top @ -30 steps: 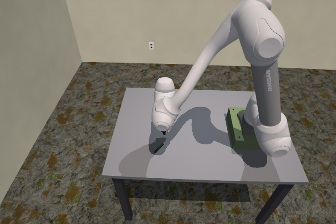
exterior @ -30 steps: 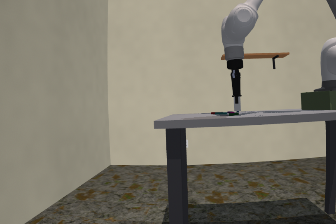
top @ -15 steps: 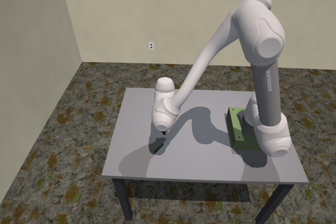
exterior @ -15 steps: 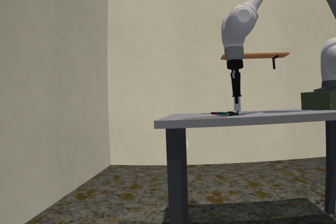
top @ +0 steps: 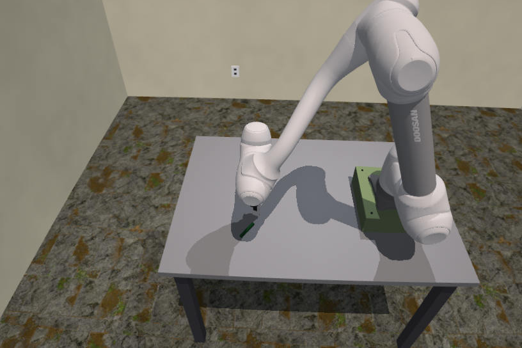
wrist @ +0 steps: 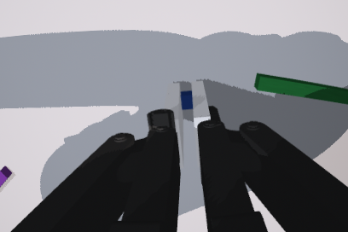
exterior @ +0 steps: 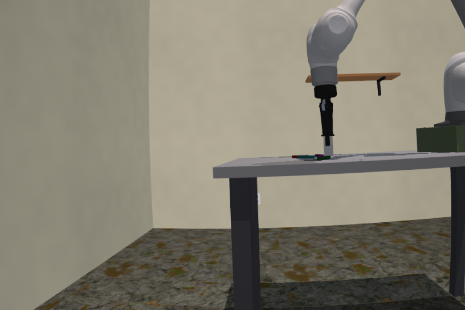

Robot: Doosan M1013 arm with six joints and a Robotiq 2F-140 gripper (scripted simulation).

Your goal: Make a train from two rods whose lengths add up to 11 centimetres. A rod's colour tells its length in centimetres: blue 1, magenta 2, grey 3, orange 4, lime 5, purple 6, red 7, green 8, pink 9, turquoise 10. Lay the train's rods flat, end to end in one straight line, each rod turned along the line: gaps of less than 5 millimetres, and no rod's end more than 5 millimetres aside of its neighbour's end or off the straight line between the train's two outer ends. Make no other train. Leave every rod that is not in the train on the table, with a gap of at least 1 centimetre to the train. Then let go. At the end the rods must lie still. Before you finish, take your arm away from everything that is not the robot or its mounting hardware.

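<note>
Right now my hand is 30 mm above the blue rod. Also, from my hand: turquoise rod: 60 mm ahead, 110 mm to the right, 40 mm below; then magenta rod: 10 mm ahead, 60 mm to the right, 40 mm below; then green rod: 40 mm ahead, 80 mm to the left, 40 mm below.
</note>
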